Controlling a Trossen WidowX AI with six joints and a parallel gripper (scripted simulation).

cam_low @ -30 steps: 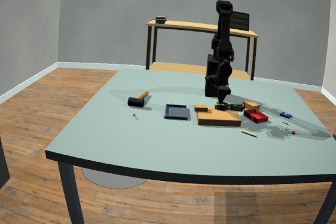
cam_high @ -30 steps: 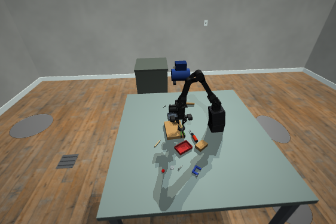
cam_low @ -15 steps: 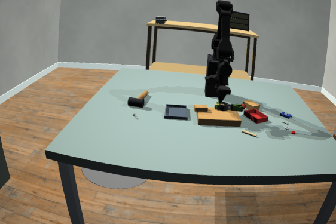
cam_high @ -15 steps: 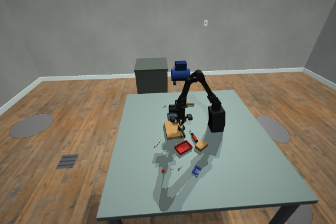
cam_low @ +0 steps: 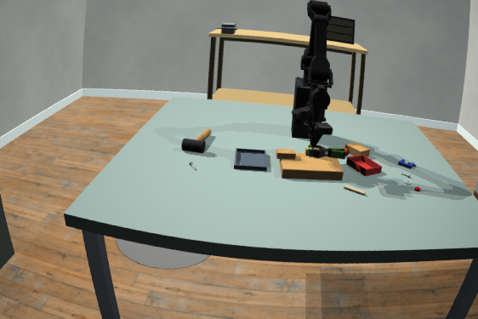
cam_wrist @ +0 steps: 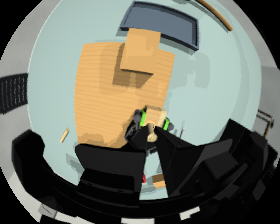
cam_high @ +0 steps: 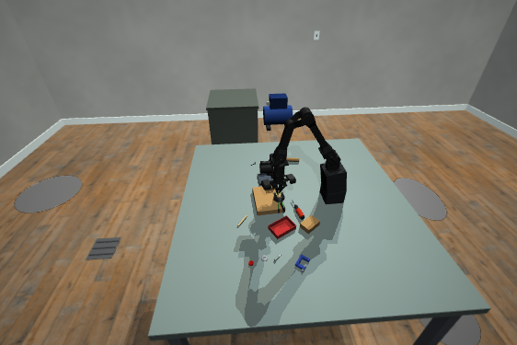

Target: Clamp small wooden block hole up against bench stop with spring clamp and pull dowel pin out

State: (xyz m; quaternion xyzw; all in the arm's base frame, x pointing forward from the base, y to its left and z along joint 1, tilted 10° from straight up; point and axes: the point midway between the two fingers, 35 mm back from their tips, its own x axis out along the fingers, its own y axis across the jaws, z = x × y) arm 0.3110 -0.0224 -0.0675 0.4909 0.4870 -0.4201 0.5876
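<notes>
Now: the dowel pin 4 cm below my hand. From my hand the other things lie so: red tray 20 cm to the left, 9 cm below, 2 cm ahead; wooden board 8 cm below, 6 cm ahead, 1 cm to the right; dark tray 20 cm to the right, 9 cm below.
</notes>
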